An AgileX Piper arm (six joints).
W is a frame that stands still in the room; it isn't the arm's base.
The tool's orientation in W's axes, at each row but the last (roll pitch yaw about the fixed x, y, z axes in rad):
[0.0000, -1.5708, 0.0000]
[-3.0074, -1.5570, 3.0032]
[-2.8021, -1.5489, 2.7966]
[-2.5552, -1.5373, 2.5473]
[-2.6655, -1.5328, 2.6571]
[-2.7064, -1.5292, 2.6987]
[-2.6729, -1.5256, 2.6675]
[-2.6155, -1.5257, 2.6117]
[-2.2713, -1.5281, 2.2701]
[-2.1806, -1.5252, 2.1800]
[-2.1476, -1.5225, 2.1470]
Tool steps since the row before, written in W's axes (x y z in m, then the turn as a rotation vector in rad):
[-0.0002, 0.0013, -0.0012, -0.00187, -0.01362, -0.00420]
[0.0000, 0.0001, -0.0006, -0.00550, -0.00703, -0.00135]
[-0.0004, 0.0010, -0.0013, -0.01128, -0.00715, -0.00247]
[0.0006, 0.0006, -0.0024, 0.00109, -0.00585, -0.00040]
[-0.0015, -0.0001, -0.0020, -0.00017, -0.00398, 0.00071]
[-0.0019, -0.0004, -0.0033, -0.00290, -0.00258, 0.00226]
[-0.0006, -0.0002, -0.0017, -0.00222, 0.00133, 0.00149]
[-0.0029, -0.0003, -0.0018, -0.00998, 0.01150, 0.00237]
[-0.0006, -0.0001, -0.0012, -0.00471, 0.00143, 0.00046]
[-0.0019, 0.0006, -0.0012, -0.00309, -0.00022, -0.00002]
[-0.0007, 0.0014, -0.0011, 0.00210, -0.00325, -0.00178]
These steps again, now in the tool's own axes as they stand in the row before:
[-0.0012, 0.0013, 0.0002, -0.00420, -0.01362, 0.00187]
[-0.0006, 0.0001, 0.0000, -0.00129, -0.00705, 0.00549]
[-0.0013, 0.0010, 0.0004, -0.00229, -0.00719, 0.01129]
[-0.0024, 0.0006, -0.0005, -0.00054, -0.00583, -0.00112]
[-0.0019, -0.0001, 0.0016, 0.00064, -0.00399, 0.00011]
[-0.0032, -0.0004, 0.0020, 0.00232, -0.00264, 0.00279]
[-0.0017, -0.0002, 0.0007, 0.00161, 0.00129, 0.00216]
[-0.0017, -0.0003, 0.0030, 0.00302, 0.01140, 0.00992]
[-0.0012, -0.0001, 0.0006, 0.00064, 0.00141, 0.00470]
[-0.0011, 0.0006, 0.0019, 0.00005, -0.00022, 0.00309]
[-0.0010, 0.0014, 0.0007, -0.00196, -0.00317, -0.00205]

